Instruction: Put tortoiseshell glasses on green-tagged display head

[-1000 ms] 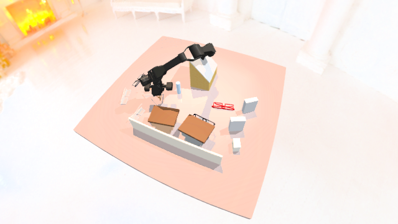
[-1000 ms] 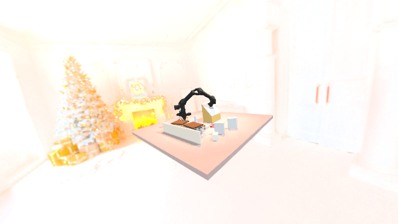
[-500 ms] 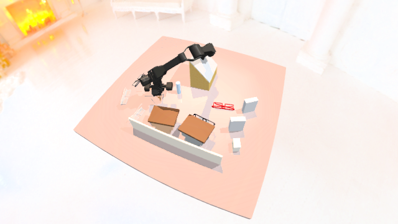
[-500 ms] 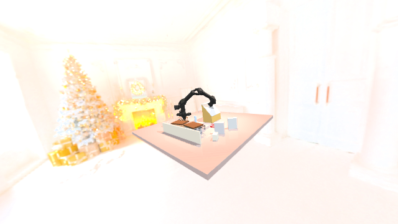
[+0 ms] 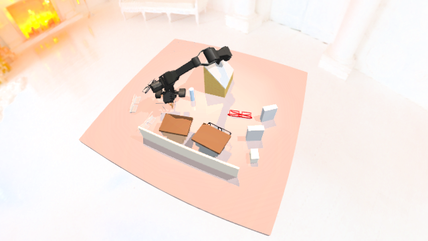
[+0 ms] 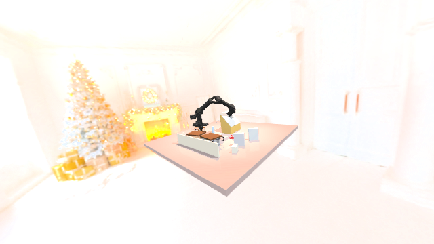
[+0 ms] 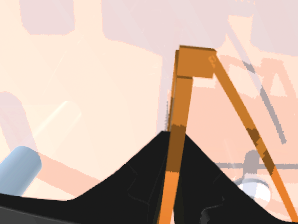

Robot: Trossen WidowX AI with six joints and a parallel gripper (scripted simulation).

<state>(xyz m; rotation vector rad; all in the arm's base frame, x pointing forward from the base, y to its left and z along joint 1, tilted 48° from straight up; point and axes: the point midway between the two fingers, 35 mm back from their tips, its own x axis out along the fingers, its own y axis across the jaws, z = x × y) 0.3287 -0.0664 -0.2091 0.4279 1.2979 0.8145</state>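
The white post lies 6 cm behind my gripper tip, 9 cm to the right of it and 3 cm below it. From my gripper tip the other things lie so: low white wall (30 cm ahead, 20 cm to the left); pale blue cylinder (10 cm behind, 9 cm to the left, 1 cm below).
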